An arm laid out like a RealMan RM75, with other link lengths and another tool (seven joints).
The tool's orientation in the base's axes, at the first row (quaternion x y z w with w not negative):
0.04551 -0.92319 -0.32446 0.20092
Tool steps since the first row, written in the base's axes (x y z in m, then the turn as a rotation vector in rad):
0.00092 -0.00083 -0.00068 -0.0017 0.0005 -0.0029
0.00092 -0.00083 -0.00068 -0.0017 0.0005 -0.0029
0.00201 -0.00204 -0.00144 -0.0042 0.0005 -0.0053
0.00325 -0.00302 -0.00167 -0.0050 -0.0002 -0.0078
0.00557 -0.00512 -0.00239 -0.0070 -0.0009 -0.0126
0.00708 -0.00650 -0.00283 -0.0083 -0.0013 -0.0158
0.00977 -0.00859 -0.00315 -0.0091 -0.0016 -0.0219
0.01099 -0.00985 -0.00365 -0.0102 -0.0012 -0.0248
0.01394 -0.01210 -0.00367 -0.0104 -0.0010 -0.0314
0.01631 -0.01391 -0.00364 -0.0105 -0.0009 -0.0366
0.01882 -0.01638 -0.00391 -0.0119 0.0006 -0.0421
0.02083 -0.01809 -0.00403 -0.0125 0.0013 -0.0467
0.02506 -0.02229 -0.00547 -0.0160 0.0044 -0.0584
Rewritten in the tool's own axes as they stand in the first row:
-0.00090 -0.00103 -0.00037 0.0005 -0.0015 0.0030
-0.00090 -0.00103 -0.00037 0.0005 -0.0015 0.0030
-0.00189 -0.00240 -0.00097 0.0019 -0.0031 0.0057
-0.00290 -0.00325 -0.00187 0.0020 -0.0052 0.0074
-0.00482 -0.00524 -0.00351 0.0023 -0.0088 0.0112
-0.00605 -0.00652 -0.00461 0.0025 -0.0112 0.0138
-0.00817 -0.00824 -0.00667 0.0012 -0.0152 0.0182
-0.00919 -0.00948 -0.00754 0.0011 -0.0167 0.0210
-0.01142 -0.01112 -0.01001 -0.0010 -0.0207 0.0258
-0.01319 -0.01241 -0.01203 -0.0027 -0.0238 0.0296
-0.01505 -0.01440 -0.01428 -0.0036 -0.0261 0.0350
-0.01656 -0.01573 -0.01599 -0.0048 -0.0284 0.0389
-0.02002 -0.01972 -0.01911 -0.0062 -0.0333 0.0504

